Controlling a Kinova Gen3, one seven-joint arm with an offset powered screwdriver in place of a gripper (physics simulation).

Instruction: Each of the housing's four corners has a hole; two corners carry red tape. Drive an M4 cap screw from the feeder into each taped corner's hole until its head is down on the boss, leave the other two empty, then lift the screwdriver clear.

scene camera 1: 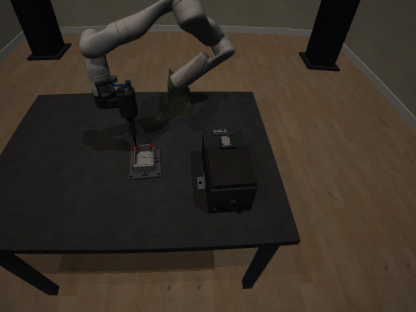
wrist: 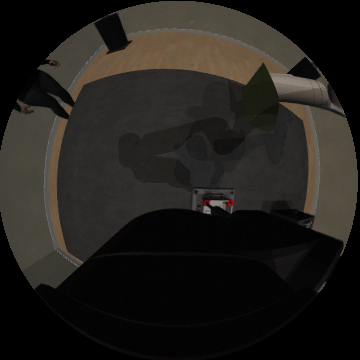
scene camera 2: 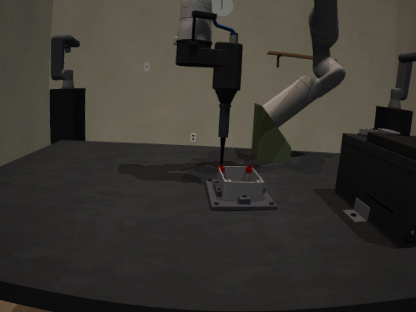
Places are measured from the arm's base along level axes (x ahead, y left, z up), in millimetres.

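Pixels of known places: hand at its tool point: (scene camera 1: 136, 146) (wrist: 206, 203) (scene camera 2: 221, 165); arm's base at its link origin: (scene camera 1: 176, 82) (wrist: 270, 87) (scene camera 2: 268, 118).
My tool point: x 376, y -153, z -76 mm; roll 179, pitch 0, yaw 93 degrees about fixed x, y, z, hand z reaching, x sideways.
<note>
Ahead of a thing's pixels: the offset from my tool point to its top centre. Level surfaces: height alone.
The light grey housing {dx +46, dy +39, dz -4 mm} (scene camera 1: 144, 159) (scene camera 2: 244, 191) (wrist: 206, 210) is an open box on a dark grey fixture plate {dx +46, dy +39, dz -44 mm} (scene camera 1: 153, 175) (scene camera 2: 230, 205) (wrist: 215, 190). Red tape marks its two far corners in scene camera 2: the left tape {dx -2, dy +1, dz -4 mm} (scene camera 1: 136, 148) (scene camera 2: 222, 169) (wrist: 206, 203) and the right tape {dx -10, dy +65, dz -4 mm} (scene camera 1: 152, 146) (scene camera 2: 249, 170) (wrist: 230, 203). My screwdriver (scene camera 1: 135, 145) (scene camera 2: 221, 164) (wrist: 208, 203) is upright, its thin bit tip at the left taped corner. Whether a screw is at the tip or in either taped hole is too small to tell. The tool has no fingers to judge.
A black box-shaped unit {dx +140, dy +369, dz +119 mm} (scene camera 1: 231, 167) (scene camera 2: 377, 175) (wrist: 294, 216), probably the feeder, stands right of the housing on the dark table {dz -54 mm} (scene camera 1: 75, 200) (scene camera 2: 125, 240) (wrist: 100, 150). A green angled bracket (scene camera 1: 179, 101) (scene camera 2: 270, 140) (wrist: 262, 100) stands at the arm's base behind the housing.
</note>
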